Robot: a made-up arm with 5 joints.
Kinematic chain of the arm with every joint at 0, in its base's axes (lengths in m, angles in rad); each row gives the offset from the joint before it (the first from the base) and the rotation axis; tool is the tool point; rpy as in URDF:
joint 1: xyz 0 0 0.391 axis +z
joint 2: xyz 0 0 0 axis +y
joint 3: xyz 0.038 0 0.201 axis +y
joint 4: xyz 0.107 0 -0.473 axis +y
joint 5: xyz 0.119 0 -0.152 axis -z
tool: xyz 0 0 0 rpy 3.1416 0 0
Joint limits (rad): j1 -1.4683..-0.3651 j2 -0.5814..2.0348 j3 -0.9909..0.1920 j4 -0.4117..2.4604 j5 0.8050..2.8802
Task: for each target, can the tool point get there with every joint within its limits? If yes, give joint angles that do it. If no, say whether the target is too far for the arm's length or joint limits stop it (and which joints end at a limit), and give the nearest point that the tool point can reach.
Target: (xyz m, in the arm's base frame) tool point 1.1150 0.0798 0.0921
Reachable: no: too far | nearest point 0.6149 -0.2350 0.1968 | short by 0.600 m
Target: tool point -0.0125 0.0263 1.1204
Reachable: no: joint limits stop it (at a limit: joint 2, joint 3) | nearest point -0.0895 0.1883 0.6511 | short by 0.502 m
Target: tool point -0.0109 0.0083 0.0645
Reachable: yes | joints -0.6485 0.3818 -0.3006 2.0563 2.5377
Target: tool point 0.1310 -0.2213 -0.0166
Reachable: yes | joints -1.0363 -0.1111 -0.1958 0.9875 1.2045
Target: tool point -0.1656 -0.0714 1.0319
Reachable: no: joint limits stop it (at a limit: joint 1, joint 2, joint 3) | nearest point -0.2130 0.0814 0.6574 | short by 0.407 m
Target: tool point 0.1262 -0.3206 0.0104
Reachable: yes | joints -1.1959 0.4288 -0.8984 1.5787 1.5077
